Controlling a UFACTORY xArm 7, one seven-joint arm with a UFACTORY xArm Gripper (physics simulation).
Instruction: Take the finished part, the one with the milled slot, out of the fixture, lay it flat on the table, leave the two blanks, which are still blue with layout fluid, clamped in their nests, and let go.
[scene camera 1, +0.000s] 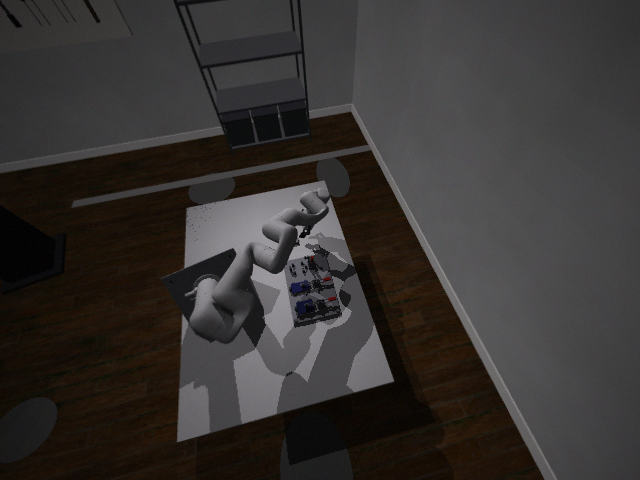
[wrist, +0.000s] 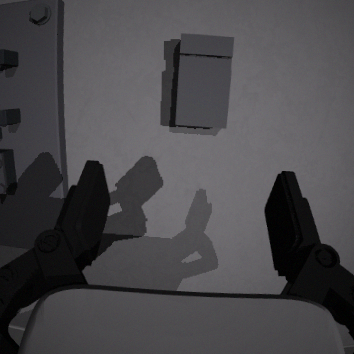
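Where they show: gripper, fingertip midpoint: (scene camera 1: 300, 230) (wrist: 188, 184); arm's base at its link origin: (scene camera 1: 209, 287).
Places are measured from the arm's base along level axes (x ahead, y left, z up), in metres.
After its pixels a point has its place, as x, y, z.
Observation:
The finished part (wrist: 204, 90) @[0.449, 0.205, -0.208], a plain grey block with a dark line across it near one end, lies on the table beside the fixture, ahead of the fingers in the wrist view. I cannot make out its slot. In the scene view the arm hides it. My gripper (scene camera 1: 301, 237) @[0.494, 0.187, -0.122] (wrist: 188, 184) @[0.494, 0.187, -0.122] is open and empty above the table, with the part beyond its fingertips. The fixture (scene camera 1: 310, 321) @[0.354, -0.258, -0.215] (wrist: 40, 90) @[0.422, 0.071, -0.214] stands on the table. One blue blank (scene camera 1: 299, 287) @[0.370, -0.085, -0.198] and another blue blank (scene camera 1: 305, 306) @[0.358, -0.194, -0.188] sit in its nests by their red-handled clamps. The third nest holds no part.
The fixture's plate edge and small blocks are at the left of the wrist view. The arm (scene camera 1: 279, 227) @[0.362, -0.032, 0.264] reaches over the white table (scene camera 1: 206, 418) @[-0.192, -0.438, -0.228] from its base plate (scene camera 1: 175, 284) @[-0.111, 0.039, 0.060]. A shelf rack (scene camera 1: 250, 49) stands by the wall beyond the table.

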